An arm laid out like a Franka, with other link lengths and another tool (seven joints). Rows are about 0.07 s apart.
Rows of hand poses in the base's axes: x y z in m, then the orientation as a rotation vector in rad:
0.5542 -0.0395 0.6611 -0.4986 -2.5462 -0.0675
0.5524 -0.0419 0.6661 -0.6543 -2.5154 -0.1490
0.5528 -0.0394 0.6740 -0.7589 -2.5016 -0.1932
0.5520 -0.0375 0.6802 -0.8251 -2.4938 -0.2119
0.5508 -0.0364 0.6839 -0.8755 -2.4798 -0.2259
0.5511 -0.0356 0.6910 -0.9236 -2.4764 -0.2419
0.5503 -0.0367 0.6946 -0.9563 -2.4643 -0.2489
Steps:
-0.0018 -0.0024 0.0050 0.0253 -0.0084 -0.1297
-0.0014 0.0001 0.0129 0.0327 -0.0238 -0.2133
-0.0022 0.0020 0.0191 0.0304 -0.0347 -0.2640
-0.0034 0.0031 0.0228 0.0298 -0.0362 -0.3038
-0.0031 0.0039 0.0299 0.0290 -0.0485 -0.3403
-0.0039 0.0028 0.0335 0.0275 -0.0472 -0.3663

